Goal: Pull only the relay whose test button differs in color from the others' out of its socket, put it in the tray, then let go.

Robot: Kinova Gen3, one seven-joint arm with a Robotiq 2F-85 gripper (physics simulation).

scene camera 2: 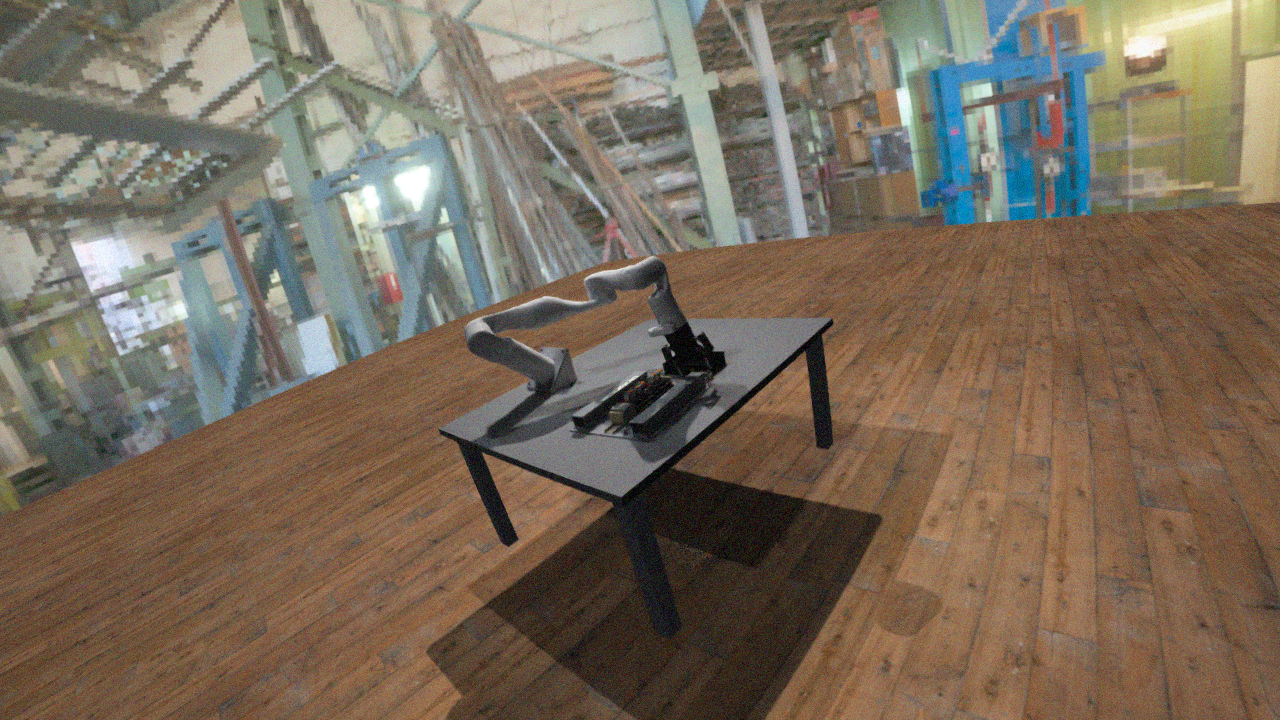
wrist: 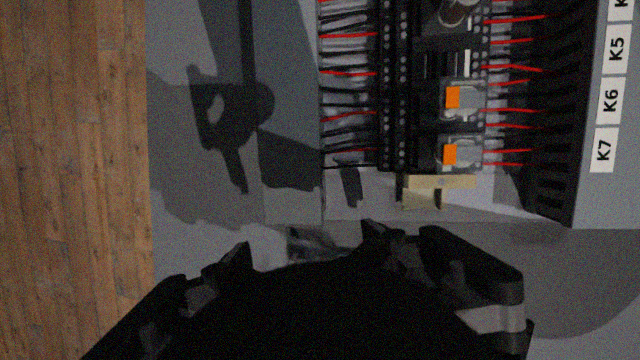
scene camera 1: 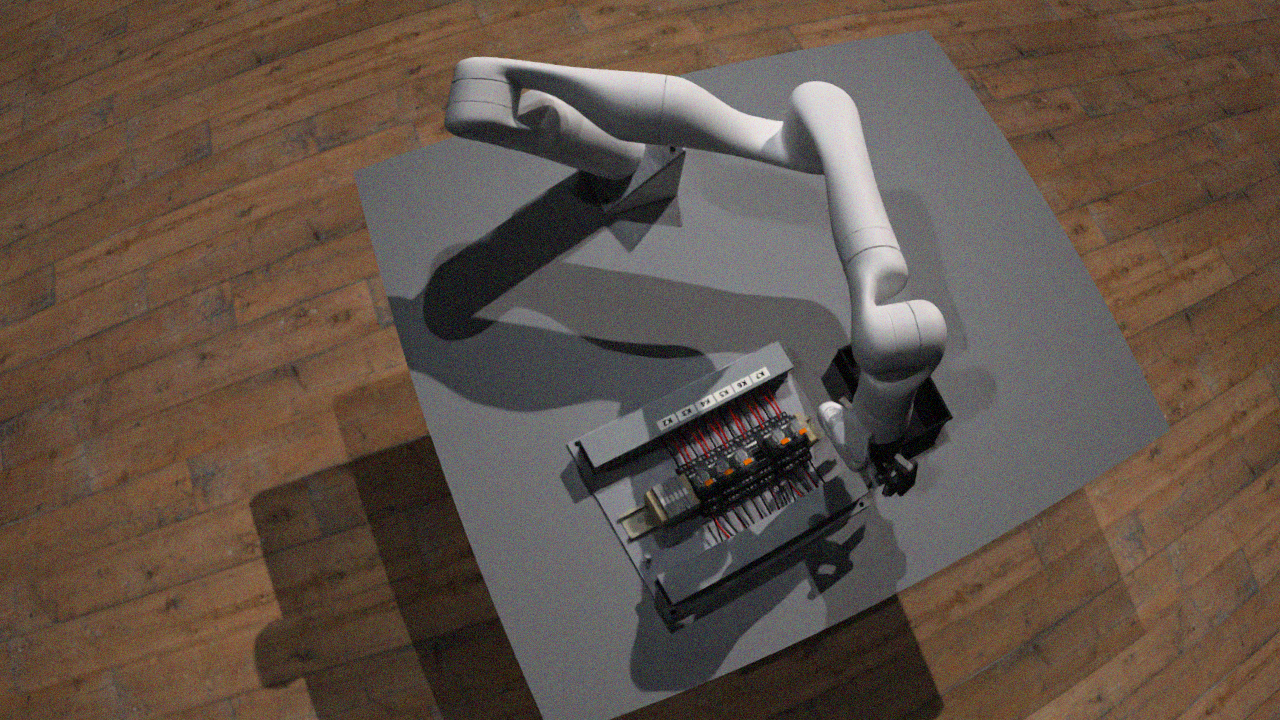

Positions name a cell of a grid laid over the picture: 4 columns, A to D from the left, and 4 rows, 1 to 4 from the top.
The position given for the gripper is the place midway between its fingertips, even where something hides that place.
gripper: scene camera 2 C3; wrist B3; scene camera 1 C3
